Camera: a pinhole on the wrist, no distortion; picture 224 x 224 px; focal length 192.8 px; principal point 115.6 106.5 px. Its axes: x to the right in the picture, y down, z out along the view. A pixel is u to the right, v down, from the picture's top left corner.
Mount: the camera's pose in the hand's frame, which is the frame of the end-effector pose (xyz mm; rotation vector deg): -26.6 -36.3 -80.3 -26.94 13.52 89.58
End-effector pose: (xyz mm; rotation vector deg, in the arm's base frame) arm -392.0 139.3 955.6 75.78 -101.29 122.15
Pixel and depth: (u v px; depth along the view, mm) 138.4 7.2 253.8
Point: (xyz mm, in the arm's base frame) -407.7 -50.8 909.7
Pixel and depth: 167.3 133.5 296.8
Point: -330.3 15.7 756.2
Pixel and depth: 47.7 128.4 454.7
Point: -91.5 -120.7 839.3
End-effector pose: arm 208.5 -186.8 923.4 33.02 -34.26 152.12
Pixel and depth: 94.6 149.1 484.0
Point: 443.4 -506.9 1087.9
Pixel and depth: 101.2 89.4 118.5
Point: 243.7 -215.8 930.7
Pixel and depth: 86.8 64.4 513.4
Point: 281.6 -488.3 1239.3
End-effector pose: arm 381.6 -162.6 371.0 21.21 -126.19 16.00
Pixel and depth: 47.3 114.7 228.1
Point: 313.3 -212.5 221.1
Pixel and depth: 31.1 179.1 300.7
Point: 334.3 -236.4 88.5
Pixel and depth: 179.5 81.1 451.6
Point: 102.2 32.5 163.6
